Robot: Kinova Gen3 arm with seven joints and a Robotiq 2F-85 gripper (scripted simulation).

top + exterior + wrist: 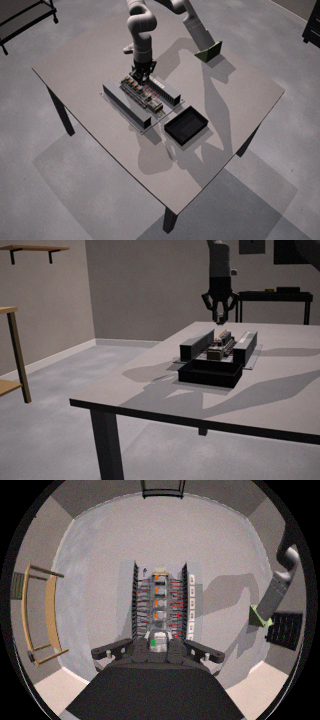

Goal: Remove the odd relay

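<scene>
My hand is 230 mm to the right of the black parts tray, 120 mm above it and 50 mm past it.
</scene>
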